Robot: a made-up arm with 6 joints.
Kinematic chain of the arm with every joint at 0, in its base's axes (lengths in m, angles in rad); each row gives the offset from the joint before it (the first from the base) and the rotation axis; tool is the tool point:
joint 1: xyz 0 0 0.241 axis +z
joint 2: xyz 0 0.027 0 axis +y
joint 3: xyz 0 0 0.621 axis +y
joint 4: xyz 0 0 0.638 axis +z
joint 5: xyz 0 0 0 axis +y
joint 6: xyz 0 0 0.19 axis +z
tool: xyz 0 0 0
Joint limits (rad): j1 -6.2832..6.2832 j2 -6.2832..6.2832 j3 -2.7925..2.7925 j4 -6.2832..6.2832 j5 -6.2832..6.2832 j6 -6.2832..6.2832
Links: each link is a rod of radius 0.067 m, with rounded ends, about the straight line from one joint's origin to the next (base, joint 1, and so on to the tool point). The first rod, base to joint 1, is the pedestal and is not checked.
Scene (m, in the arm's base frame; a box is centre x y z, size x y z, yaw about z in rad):
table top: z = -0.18
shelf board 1: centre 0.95 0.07 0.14 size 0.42 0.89 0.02 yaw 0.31
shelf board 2: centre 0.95 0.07 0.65 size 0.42 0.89 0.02 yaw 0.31
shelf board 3: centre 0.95 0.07 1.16 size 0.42 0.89 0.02 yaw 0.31
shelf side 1: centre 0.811 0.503 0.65 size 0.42 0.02 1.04 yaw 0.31
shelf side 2: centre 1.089 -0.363 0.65 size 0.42 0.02 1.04 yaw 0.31
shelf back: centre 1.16 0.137 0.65 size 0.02 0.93 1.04 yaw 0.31
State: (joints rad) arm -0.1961 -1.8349 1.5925 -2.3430 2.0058 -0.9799
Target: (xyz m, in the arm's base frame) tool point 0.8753 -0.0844 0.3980
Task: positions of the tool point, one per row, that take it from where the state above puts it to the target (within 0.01 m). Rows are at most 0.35 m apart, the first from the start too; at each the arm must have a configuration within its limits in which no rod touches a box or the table.
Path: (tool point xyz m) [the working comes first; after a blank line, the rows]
Joints at the target: 0.0208 0.5108 1.8503 -2.3736 1.3785 -0.9799
Straight joint move there: touches shelf board 2.

1: -0.6323 0.0442 0.8420
2: -0.3513 -0.0118 0.9770
3: -0.0636 -0.0869 0.9845
4: 0.1788 -0.1655 0.8765
5: 0.3372 -0.2295 0.6865
6: 0.3926 -0.2633 0.4623
7: 0.5613 -0.2449 0.4638
8: 0.7264 -0.1847 0.4421
9: 0.8753 -0.0844 0.3980

